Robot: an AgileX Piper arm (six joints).
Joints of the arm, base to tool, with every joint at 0 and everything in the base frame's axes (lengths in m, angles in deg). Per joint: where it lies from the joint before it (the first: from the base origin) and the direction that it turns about. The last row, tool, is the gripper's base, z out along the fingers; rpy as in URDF.
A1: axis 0 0 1 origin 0 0 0.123
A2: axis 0 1 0 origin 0 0 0
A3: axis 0 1 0 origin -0.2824 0 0.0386
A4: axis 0.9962 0 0.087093 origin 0.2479 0 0.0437
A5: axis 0 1 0 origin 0 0 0
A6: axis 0.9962 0 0.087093 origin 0.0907 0 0.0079
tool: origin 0 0 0 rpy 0 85 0
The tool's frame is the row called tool.
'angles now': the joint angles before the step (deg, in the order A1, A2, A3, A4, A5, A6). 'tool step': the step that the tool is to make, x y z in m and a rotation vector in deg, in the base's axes. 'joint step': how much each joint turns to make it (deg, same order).
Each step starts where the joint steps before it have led.
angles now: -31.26, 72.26, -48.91, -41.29, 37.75, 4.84
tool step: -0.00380, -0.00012, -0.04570, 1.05, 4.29, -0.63
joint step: 0.00, 3.52, 7.37, -8.67, -3.89, 9.49
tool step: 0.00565, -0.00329, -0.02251, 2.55, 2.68, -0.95
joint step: 0.00, 4.41, 0.85, -1.12, -0.75, 2.74
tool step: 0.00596, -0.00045, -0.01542, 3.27, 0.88, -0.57
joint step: 0.07, 3.23, 0.00, 2.20, -1.16, 0.08
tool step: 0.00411, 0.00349, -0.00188, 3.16, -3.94, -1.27
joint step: 0.00, 0.10, 0.00, 4.49, -2.64, 0.05
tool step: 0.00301, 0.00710, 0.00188, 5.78, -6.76, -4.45
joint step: 0.00, -1.00, 0.00, 9.56, -2.39, -0.17
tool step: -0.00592, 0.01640, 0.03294, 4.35, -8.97, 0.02
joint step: 0.00, -7.67, -0.90, 17.58, 0.84, -11.85
